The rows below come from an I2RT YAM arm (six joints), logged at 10 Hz.
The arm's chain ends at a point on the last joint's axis. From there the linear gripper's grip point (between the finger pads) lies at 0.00 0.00 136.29 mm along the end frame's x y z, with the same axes.
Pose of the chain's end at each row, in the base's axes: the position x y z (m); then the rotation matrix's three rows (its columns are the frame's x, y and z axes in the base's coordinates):
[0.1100, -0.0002, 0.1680], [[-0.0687, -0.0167, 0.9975], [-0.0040, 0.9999, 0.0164], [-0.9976, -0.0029, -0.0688]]
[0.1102, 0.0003, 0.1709], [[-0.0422, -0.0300, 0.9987], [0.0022, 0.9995, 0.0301], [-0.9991, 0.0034, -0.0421]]
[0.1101, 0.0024, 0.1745], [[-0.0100, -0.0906, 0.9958], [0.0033, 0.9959, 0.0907], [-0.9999, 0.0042, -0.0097]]
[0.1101, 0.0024, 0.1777], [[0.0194, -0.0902, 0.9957], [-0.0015, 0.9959, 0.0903], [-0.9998, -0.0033, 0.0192]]
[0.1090, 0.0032, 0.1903], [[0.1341, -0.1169, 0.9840], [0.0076, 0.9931, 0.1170], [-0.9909, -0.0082, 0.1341]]
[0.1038, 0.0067, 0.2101], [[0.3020, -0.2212, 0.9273], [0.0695, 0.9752, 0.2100], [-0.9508, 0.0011, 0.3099]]
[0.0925, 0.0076, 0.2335], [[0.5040, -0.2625, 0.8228], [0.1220, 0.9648, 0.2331], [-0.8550, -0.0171, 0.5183]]
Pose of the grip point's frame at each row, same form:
[0.2459, 0.0020, 0.1586], [[-0.0687, -0.0167, 0.9975], [-0.0040, 0.9999, 0.0164], [-0.9976, -0.0029, -0.0688]]
[0.2463, 0.0044, 0.1652], [[-0.0422, -0.0300, 0.9987], [0.0022, 0.9995, 0.0301], [-0.9991, 0.0034, -0.0421]]
[0.2458, 0.0148, 0.1732], [[-0.0100, -0.0906, 0.9958], [0.0033, 0.9959, 0.0907], [-0.9999, 0.0042, -0.0097]]
[0.2458, 0.0147, 0.1803], [[0.0194, -0.0902, 0.9957], [-0.0015, 0.9959, 0.0903], [-0.9998, -0.0033, 0.0192]]
[0.2431, 0.0191, 0.2086], [[0.1341, -0.1169, 0.9840], [0.0076, 0.9931, 0.1170], [-0.9909, -0.0082, 0.1341]]
[0.2302, 0.0353, 0.2523], [[0.3020, -0.2212, 0.9273], [0.0695, 0.9752, 0.2100], [-0.9508, 0.0011, 0.3099]]
[0.2046, 0.0394, 0.3041], [[0.5040, -0.2625, 0.8228], [0.1220, 0.9648, 0.2331], [-0.8550, -0.0171, 0.5183]]

